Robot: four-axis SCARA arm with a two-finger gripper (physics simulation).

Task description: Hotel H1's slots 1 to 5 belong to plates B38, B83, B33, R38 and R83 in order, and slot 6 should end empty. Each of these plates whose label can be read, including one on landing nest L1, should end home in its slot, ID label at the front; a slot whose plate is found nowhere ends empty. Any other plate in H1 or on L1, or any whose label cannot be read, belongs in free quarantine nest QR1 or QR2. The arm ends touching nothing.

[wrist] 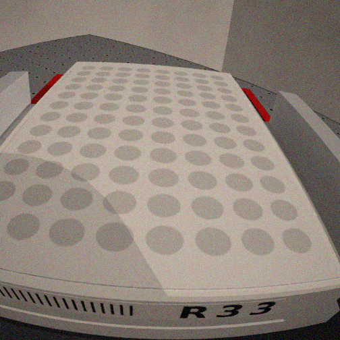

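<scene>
My gripper (150, 97) is shut on a pale plate (164, 176) that fills much of the wrist view. One grey finger shows along each long side of the plate. The plate lies level, with rows of round wells on top. Its front edge faces the camera and bears a bar code and the readable label R33. Two red pieces, the left one (47, 89) and the right one (256, 105), show at the sides of its far part; no label shows on them. Whether the plate rests on anything below is hidden. Hotel H1 and nest L1 cannot be made out.
A dark, perforated table top (90, 47) shows beyond the far end of the plate. Plain pale and darker wall surfaces stand behind it. A curved shadow falls across the plate's left front part.
</scene>
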